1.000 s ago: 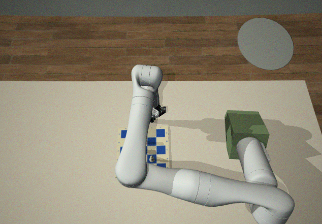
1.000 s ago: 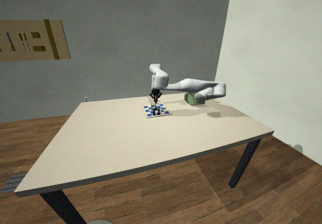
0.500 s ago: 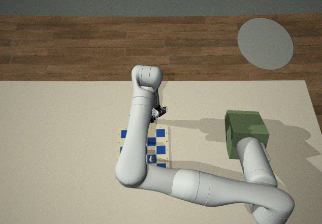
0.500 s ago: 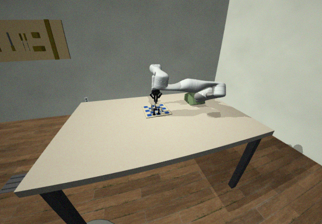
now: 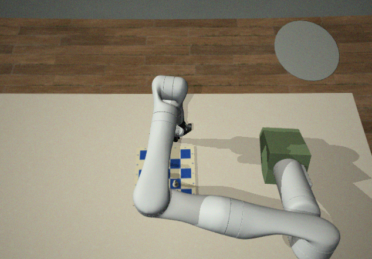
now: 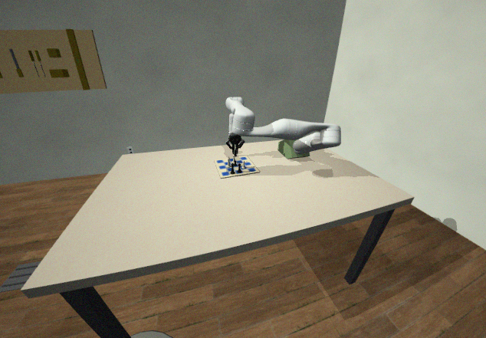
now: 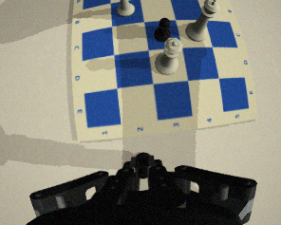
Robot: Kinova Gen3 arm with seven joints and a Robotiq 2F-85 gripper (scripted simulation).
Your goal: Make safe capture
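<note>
My hand is 20 mm short of the blue-and-cream chessboard, 140 mm to the right of it and 30 mm above it. The rest, counted from my hand: white piece 30 mm behind, 180 mm to the left.
</note>
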